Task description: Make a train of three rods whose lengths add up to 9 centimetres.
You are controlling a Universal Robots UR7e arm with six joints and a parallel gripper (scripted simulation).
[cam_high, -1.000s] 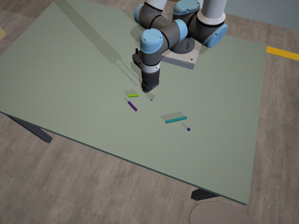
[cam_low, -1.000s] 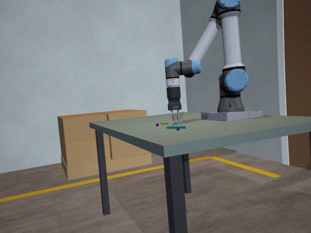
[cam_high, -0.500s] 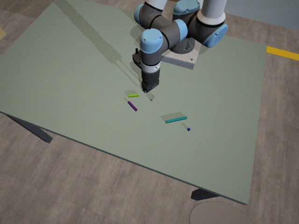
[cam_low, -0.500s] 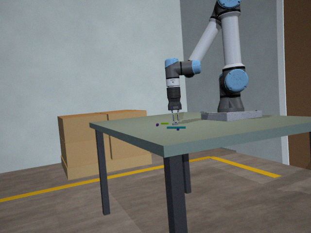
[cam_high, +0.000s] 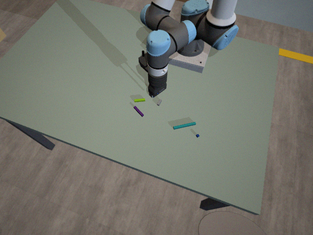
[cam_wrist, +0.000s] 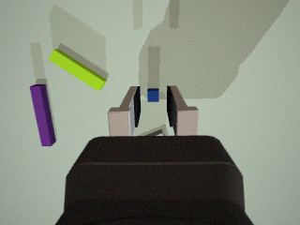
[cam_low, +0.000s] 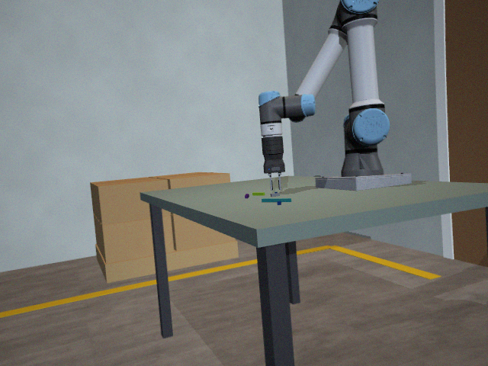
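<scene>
The grey rod lies 40 mm to the left of my hand, 30 mm below it and 20 mm ahead of it. Round my hand: lime rod 50 mm to the right, 50 mm ahead, 30 mm below; purple rod 100 mm ahead, 30 mm to the right, 30 mm below; turquoise rod 190 mm to the left, 80 mm ahead, 30 mm below.
</scene>
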